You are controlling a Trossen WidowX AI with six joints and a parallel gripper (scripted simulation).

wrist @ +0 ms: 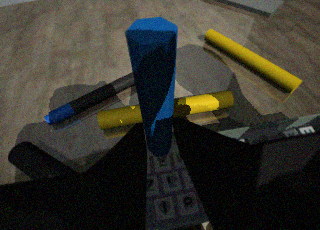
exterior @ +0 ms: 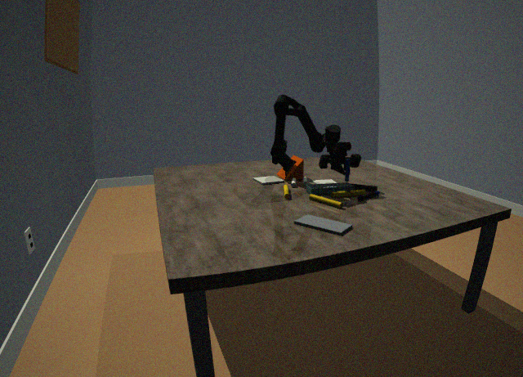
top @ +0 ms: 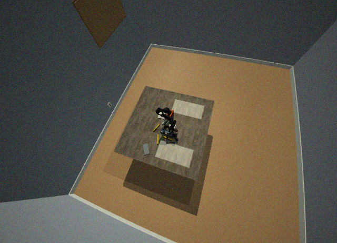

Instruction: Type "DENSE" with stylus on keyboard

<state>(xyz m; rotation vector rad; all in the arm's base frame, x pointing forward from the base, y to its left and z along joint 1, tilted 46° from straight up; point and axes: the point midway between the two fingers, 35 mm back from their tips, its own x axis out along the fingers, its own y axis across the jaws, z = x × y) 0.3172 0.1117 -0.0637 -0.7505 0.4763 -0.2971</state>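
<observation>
The blue-capped pen lies 10 cm ahead of my gripper tip, 7 cm to the left of it and 7 cm below it. Also, from my gripper tip: grey slab (32 cm ahead, 27 cm to the right, 7 cm below); then yellow marker (5 cm behind, 25 cm to the right, 6 cm below); then blue stylus (2 cm below).
</observation>
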